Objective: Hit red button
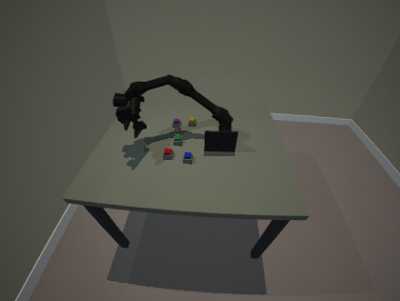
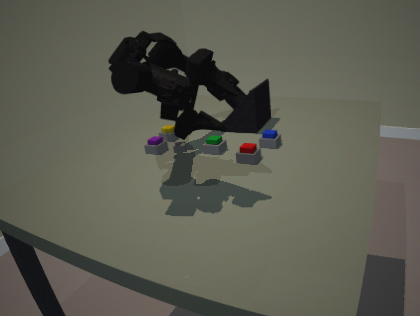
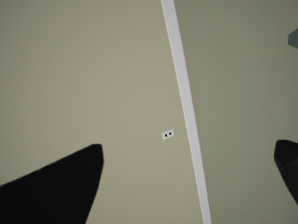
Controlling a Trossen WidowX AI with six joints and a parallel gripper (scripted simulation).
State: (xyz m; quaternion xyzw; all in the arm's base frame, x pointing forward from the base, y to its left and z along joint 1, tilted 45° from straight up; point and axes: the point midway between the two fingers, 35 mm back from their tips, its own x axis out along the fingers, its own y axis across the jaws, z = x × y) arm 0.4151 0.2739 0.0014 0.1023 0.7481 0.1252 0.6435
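The red button lies 150 mm behind my gripper tip, 60 mm to the right of it and 140 mm below it. The rest, counted from my gripper tip: small grey block 140 mm behind, 270 mm to the right, 160 mm below; then green button 170 mm behind, 170 mm to the right, 140 mm below; then blue button 260 mm behind, 50 mm to the right, 140 mm below.
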